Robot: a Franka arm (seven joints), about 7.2 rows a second.
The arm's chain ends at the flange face. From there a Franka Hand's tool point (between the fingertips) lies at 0.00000 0.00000 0.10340 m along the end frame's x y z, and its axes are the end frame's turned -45 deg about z.
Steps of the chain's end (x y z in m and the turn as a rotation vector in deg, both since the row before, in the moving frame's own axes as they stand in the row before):
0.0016, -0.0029, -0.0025, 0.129, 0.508, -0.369
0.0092, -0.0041, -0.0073, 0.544, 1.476, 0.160
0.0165, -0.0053, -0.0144, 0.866, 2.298, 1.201
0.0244, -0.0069, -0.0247, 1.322, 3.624, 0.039
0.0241, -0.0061, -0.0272, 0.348, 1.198, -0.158
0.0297, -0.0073, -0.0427, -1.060, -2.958, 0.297
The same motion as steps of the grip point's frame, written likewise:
0.0040, -0.0004, -0.0025, -0.268, 0.450, -0.369
0.0120, 0.0048, -0.0073, -0.659, 1.428, 0.160
0.0194, 0.0098, -0.0145, -1.013, 2.237, 1.201
0.0284, 0.0153, -0.0249, -1.628, 3.497, 0.039
0.0233, 0.0138, -0.0272, -0.601, 1.093, -0.158
0.0210, 0.0134, -0.0429, 1.342, -2.841, 0.297

